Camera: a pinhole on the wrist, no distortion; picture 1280 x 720 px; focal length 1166.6 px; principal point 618.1 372.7 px. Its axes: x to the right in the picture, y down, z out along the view. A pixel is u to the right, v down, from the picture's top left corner.
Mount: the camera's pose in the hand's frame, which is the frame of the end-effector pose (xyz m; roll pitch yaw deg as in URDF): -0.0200 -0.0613 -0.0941 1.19 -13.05 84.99
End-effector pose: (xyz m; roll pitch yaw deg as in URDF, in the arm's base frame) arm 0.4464 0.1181 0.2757 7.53 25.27 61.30
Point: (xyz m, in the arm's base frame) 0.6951 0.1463 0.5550
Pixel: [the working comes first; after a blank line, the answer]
In the camera's frame: 0.0029 -0.0306 0.4438

625.6 292.3
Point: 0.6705 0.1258 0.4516
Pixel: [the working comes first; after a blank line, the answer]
In the camera's frame: -0.0220 -0.0501 0.3403

542.6 201.1
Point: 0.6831 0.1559 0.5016
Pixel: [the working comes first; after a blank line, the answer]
In the camera's frame: 0.0026 -0.0559 0.3944

625.7 207.2
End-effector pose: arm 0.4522 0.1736 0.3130 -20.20 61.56 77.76
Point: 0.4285 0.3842 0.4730
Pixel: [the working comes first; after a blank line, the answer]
In the camera's frame: 0.1145 0.0353 0.3369

1014.6 494.8
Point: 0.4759 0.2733 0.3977
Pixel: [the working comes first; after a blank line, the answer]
In the camera's frame: 0.0622 0.0112 0.2069

968.7 435.9
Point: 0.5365 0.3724 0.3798
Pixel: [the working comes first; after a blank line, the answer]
In the camera's frame: 0.0194 -0.0606 0.2895

696.1 128.6
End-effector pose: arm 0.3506 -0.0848 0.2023 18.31 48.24 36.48
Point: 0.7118 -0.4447 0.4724
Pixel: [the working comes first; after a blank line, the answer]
In the camera's frame: -0.2361 0.1114 0.5426

110.6 612.2
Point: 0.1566 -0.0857 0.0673
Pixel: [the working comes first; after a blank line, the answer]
In the camera's frame: 0.0723 -0.0105 -0.1583

behind the camera
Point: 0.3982 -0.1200 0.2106
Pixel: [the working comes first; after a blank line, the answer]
In the camera's frame: 0.0443 -0.0215 0.1230

1038.6 168.4
